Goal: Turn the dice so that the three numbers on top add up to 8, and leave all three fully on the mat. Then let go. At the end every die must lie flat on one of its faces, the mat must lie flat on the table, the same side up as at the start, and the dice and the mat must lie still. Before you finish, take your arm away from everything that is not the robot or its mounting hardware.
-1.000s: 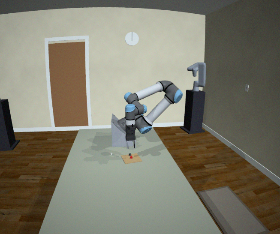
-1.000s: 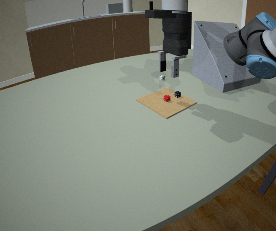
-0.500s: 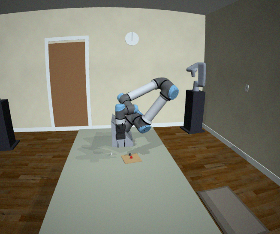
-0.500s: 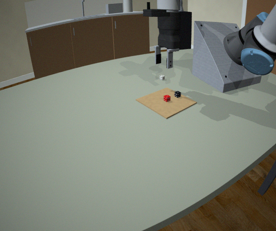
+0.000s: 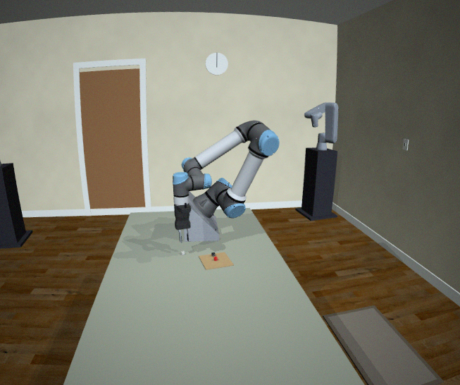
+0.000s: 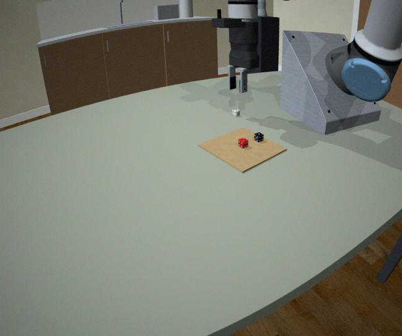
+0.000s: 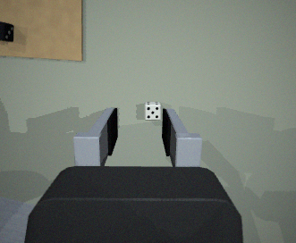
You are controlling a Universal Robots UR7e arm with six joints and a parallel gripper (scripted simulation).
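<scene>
Now: the white die 10 mm behind my hand, 10 mm to the right of it and 90 mm below it. The rest, counted from my hand: tan mat (100 mm ahead, 140 mm to the left, 90 mm below); then red die (100 mm ahead, 140 mm to the left, 80 mm below).
</scene>
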